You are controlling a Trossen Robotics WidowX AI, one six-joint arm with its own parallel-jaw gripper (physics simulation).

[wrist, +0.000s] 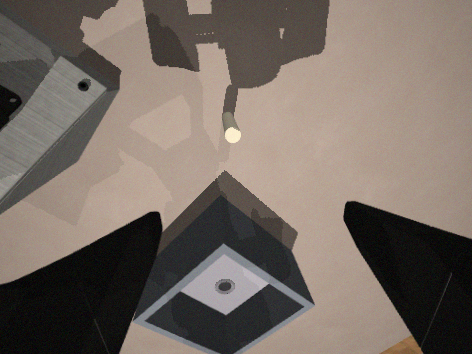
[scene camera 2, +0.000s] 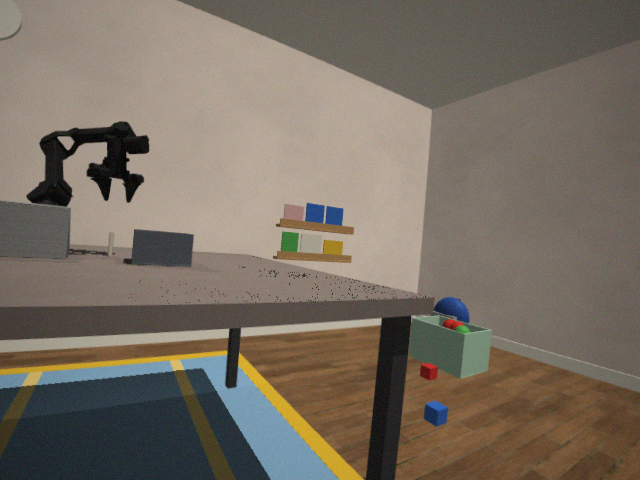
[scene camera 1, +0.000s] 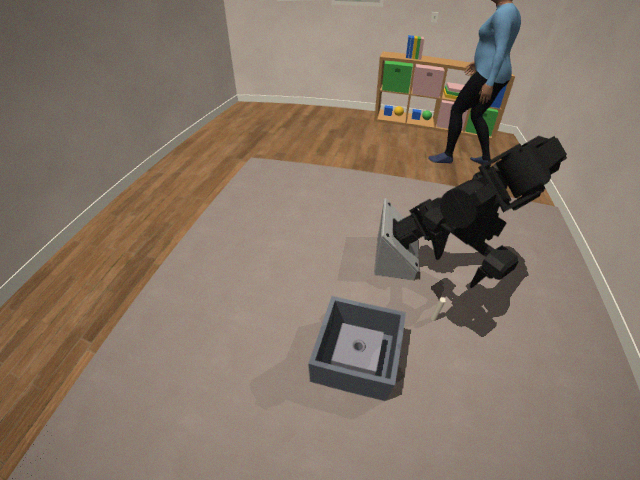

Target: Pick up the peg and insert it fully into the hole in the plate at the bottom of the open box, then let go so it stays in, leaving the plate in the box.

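Seen in the pictures: gripper, fingertip midpoint: [wrist: 253, 215] [scene camera 2: 117, 201] [scene camera 1: 454, 272]; arm's base at its link origin: [scene camera 2: 42, 221] [scene camera 1: 400, 234].
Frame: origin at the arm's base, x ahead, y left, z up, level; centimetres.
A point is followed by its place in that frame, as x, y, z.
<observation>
A cream peg [scene camera 1: 438, 308] @[18.9, 9.6, -4.5] [scene camera 2: 111, 243] @[18.4, 9.3, -5.6] [wrist: 230, 129] @[17.8, 10.2, -1.9] stands upright on the table, apart from the box. The open dark grey box [scene camera 1: 351, 380] @[38.7, -8.7, -2.8] [scene camera 2: 162, 248] @[29.3, -15.9, -4.8] [wrist: 187, 235] @[22.9, -5.9, -7.5] stands beside it. The light plate [scene camera 1: 345, 351] @[32.2, -10.6, -4.1] [wrist: 226, 304] @[33.1, -11.0, -4.1] lies at the bottom of the box, and its round hole [scene camera 1: 358, 346] @[29.8, -8.0, -6.0] [wrist: 225, 286] @[31.3, -8.7, -4.8] faces up and holds no peg. My gripper [scene camera 1: 455, 271] @[19.1, 9.1, 8.5] [scene camera 2: 117, 200] @[19.1, 9.1, 8.5] [wrist: 253, 215] @[19.1, 9.1, 8.5] is open and empty. It hangs well above the table, and in scene camera 2 it is above the peg.
The grey slanted arm mount [scene camera 1: 387, 263] @[6.5, -2.6, -4.7] [scene camera 2: 35, 232] @[-0.9, -5.2, -3.1] [wrist: 60, 130] @[6.4, 1.8, -2.0] stands on the table [scene camera 1: 206, 320] @[27.8, -44.7, -9.9] [scene camera 2: 217, 316] @[27.3, -67.9, -11.8] near the peg and box. A person [scene camera 1: 498, 46] stands beyond the table by a shelf unit [scene camera 1: 379, 85]. A green toy bin [scene camera 2: 439, 343] stands on the floor.
</observation>
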